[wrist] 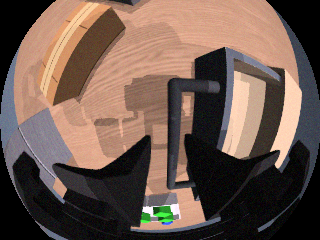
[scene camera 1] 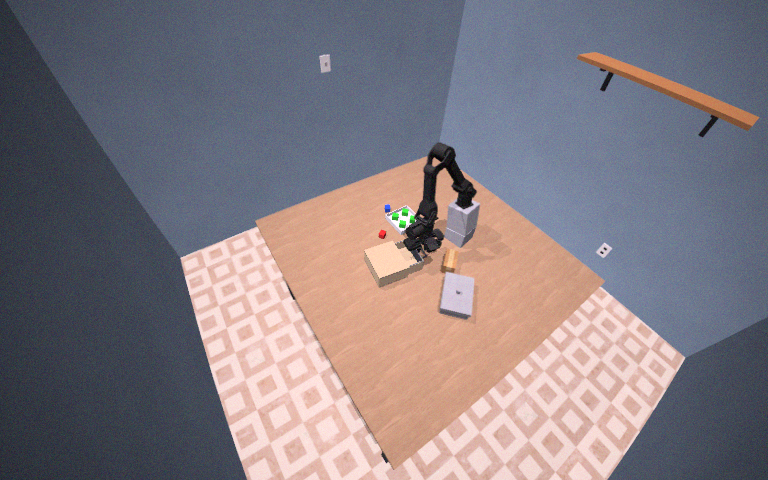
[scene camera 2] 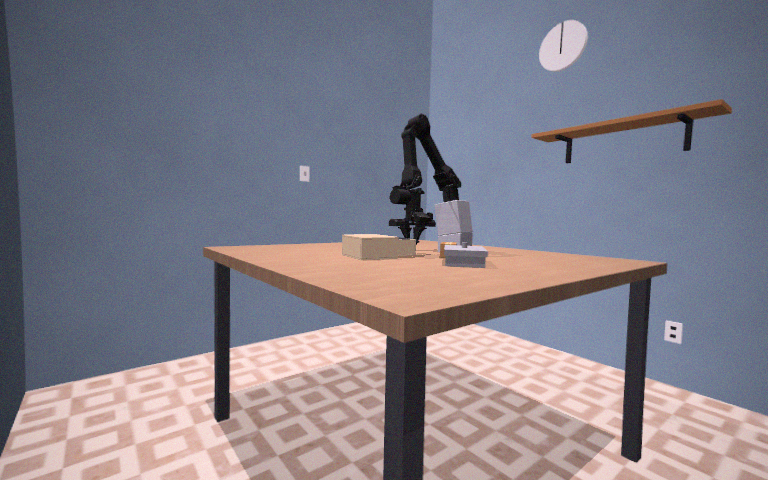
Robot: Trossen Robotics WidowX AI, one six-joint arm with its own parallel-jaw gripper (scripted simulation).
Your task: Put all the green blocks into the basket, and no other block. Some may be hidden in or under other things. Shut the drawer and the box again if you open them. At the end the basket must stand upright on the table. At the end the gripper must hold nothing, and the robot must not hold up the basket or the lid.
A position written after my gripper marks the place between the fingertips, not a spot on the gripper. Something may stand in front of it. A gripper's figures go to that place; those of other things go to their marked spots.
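My gripper (wrist: 167,139) is 0.1 m from the lens. A small wooden container (wrist: 79,43) is likewise 0.1 m from the lens, and I see a tan drawer unit (wrist: 290,104) that is 0.16 m from the lens. As for the marked spots on the tan drawer unit and the small wooden container, they are 0.22 m apart.
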